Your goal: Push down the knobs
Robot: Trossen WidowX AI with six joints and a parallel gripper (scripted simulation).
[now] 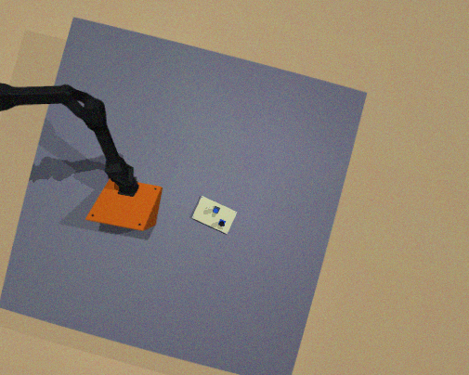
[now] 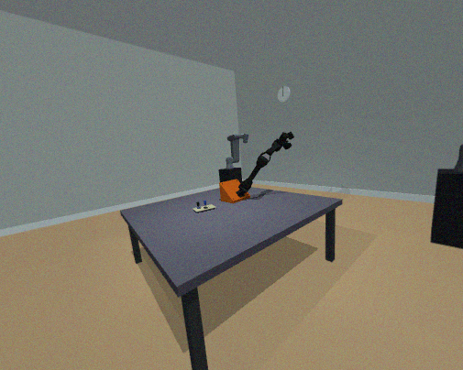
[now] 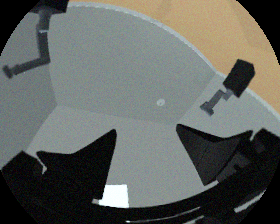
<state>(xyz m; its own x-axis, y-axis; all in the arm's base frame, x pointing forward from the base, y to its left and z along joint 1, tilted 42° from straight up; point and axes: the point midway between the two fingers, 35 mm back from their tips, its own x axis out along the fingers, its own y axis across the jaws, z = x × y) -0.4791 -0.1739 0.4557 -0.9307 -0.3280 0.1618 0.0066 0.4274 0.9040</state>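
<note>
My gripper tip is 87 cm short of the blue knob, 46 cm above it and 19 cm to the left of it. Round my gripper tip: black knob (90 cm ahead, 47 cm below, 24 cm to the right).
</note>
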